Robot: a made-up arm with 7 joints. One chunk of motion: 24 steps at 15 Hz.
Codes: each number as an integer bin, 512 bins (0 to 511) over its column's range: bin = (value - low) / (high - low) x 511, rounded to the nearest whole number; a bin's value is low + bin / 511 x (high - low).
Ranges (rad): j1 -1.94..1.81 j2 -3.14..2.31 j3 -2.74..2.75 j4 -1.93..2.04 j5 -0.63..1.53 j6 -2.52..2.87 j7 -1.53..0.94
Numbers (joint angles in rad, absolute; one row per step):
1: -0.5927 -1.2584 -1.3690 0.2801 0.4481 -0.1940 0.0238
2: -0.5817 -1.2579 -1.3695 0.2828 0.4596 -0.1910 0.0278
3: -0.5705 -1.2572 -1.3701 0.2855 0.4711 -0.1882 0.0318
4: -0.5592 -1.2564 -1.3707 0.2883 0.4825 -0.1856 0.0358
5: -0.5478 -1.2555 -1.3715 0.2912 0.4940 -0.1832 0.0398
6: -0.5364 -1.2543 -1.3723 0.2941 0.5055 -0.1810 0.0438
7: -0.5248 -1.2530 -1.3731 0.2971 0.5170 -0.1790 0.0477
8: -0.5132 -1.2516 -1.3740 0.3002 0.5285 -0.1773 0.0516
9: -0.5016 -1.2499 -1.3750 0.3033 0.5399 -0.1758 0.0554
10: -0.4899 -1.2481 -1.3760 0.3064 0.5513 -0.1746 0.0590
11: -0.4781 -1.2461 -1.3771 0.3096 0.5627 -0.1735 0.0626
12: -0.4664 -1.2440 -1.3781 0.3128 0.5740 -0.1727 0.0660
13: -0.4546 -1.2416 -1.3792 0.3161 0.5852 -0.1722 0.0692
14: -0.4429 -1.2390 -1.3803 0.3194 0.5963 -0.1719 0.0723
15: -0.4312 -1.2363 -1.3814 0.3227 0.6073 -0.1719 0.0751
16: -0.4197 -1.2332 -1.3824 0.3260 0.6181 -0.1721 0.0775
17: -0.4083 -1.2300 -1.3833 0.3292 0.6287 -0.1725 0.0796
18: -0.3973 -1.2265 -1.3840 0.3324 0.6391 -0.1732 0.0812
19: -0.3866 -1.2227 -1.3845 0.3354 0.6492 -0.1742 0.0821
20: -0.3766 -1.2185 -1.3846 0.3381 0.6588 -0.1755 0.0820
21: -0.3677 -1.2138 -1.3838 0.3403 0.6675 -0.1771 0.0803
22: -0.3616 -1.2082 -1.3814 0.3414 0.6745 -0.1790 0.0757
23: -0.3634 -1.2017 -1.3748 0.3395 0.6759 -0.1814 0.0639
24: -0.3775 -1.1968 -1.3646 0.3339 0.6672 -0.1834 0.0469
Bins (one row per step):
1: 184 176 128 284 255 221 321
2: 185 176 128 285 258 221 322
3: 187 177 128 285 260 221 323
4: 188 177 127 286 263 221 324
5: 190 177 127 286 266 222 325
6: 191 177 127 286 269 222 326
7: 193 177 127 287 271 222 326
8: 194 177 127 287 274 222 327
9: 196 177 127 287 277 222 328
10: 198 177 127 288 279 222 329
11: 199 178 127 288 282 222 329
12: 201 178 127 289 285 223 330
13: 202 178 127 289 287 223 331
14: 204 178 127 290 290 223 331
15: 206 178 126 290 293 223 332
16: 207 179 126 290 295 223 333
17: 209 179 126 291 298 223 333
18: 210 179 126 291 300 222 333
19: 212 180 126 292 303 222 334
20: 213 180 126 292 305 222 333
21: 214 181 126 292 307 222 333
22: 215 181 126 292 309 222 332
23: 215 182 127 292 309 222 330
24: 213 182 128 291 307 222 326

